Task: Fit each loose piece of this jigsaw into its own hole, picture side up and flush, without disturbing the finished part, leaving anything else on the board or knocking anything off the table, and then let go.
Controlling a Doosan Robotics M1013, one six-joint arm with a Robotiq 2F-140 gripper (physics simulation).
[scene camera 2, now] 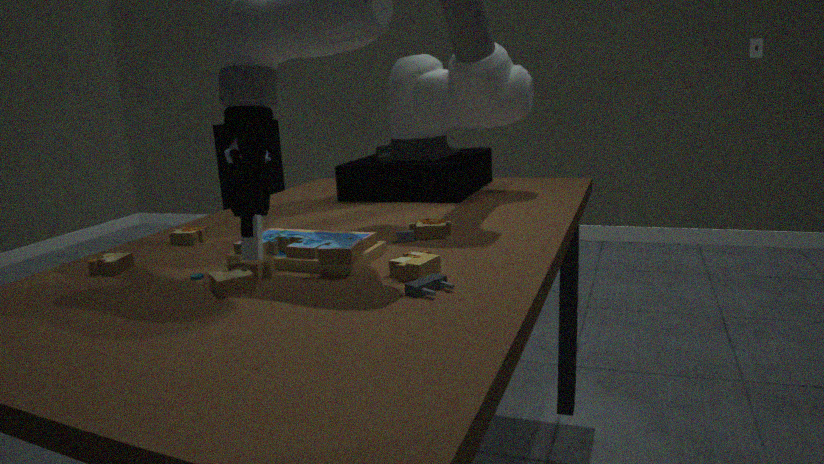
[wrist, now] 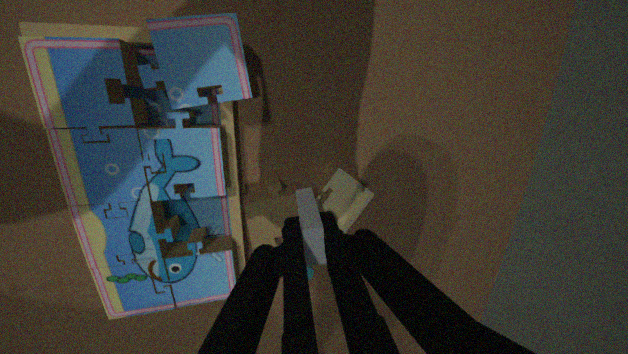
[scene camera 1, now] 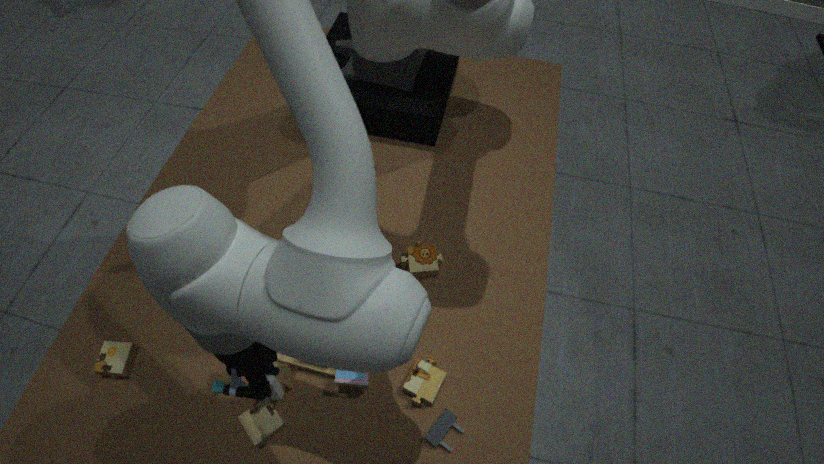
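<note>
The jigsaw board (wrist: 227, 154) (scene camera 2: 300, 264) shows a blue whale picture with several open holes. A blue corner piece (wrist: 200, 56) (scene camera 1: 351, 377) sits skewed and overhangs the board's corner. My gripper (wrist: 305, 202) (scene camera 2: 252, 252) (scene camera 1: 255, 391) is shut and empty, low beside the board's long edge, over a tan piece (wrist: 265, 207) in shadow. A pale piece (wrist: 348, 198) (scene camera 1: 260, 423) (scene camera 2: 231, 280) lies just past the fingertips. A lion piece (scene camera 1: 423, 260) (scene camera 2: 430, 227), a yellow piece (scene camera 1: 425, 383) (scene camera 2: 414, 265) and a grey piece (scene camera 1: 442, 429) (scene camera 2: 426, 285) lie apart on the table.
A small teal disc (scene camera 1: 218, 387) (scene camera 2: 197, 276) lies near the gripper. A black box (scene camera 1: 401, 101) (scene camera 2: 415, 175) stands at the back of the table. Another piece (scene camera 2: 190, 235) lies at the far left. The table edge (scene camera 2: 530, 313) runs along the right.
</note>
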